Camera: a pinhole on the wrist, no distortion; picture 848 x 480 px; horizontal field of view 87.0 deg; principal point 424.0 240.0 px. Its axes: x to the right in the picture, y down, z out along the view. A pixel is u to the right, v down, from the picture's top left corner.
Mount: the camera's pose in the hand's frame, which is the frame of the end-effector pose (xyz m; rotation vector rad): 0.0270 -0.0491 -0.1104 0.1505 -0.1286 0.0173
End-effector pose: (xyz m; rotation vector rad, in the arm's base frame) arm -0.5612 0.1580 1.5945 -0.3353 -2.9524 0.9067
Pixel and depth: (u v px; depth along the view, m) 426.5 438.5 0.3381
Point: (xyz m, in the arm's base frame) -0.5577 0.0590 1.3660
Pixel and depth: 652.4 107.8 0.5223
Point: -0.8796 -0.2447 1.4006
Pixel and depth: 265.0 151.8 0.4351
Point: -0.4526 -0.1986 1.4769
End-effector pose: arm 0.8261 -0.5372 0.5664 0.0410 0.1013 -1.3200
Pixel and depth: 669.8 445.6 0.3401
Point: 0.9343 -0.7065 0.8178
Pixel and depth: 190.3 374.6 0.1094
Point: 0.7826 -0.5021 0.5661
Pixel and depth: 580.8 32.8 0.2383
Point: 0.6648 -0.6754 0.6807
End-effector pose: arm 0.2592 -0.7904 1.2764 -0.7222 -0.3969 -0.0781
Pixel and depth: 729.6 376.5 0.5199
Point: 0.3984 -0.4377 1.6922
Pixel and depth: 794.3 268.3 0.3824
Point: 0.4115 -0.6284 1.6478
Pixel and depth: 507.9 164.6 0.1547
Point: 0.2598 -0.8345 1.3799
